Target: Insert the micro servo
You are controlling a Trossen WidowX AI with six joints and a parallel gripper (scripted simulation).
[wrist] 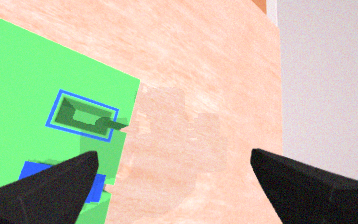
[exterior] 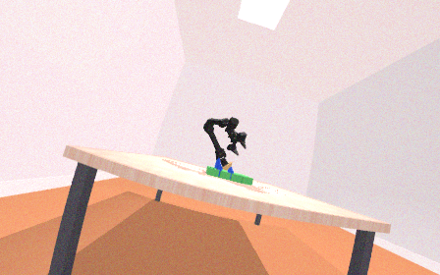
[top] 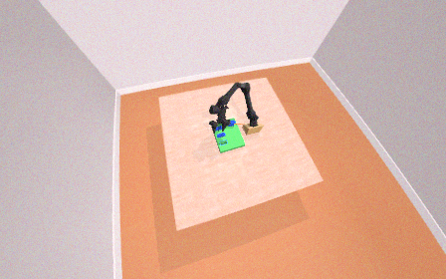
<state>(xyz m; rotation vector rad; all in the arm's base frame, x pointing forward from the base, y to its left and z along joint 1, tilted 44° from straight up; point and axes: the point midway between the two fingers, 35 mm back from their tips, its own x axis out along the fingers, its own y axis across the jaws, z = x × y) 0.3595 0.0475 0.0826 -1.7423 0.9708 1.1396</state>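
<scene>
Right now my gripper tip is 17 cm above the green deck, 15 cm past it and 2 cm to the left of it.
</scene>
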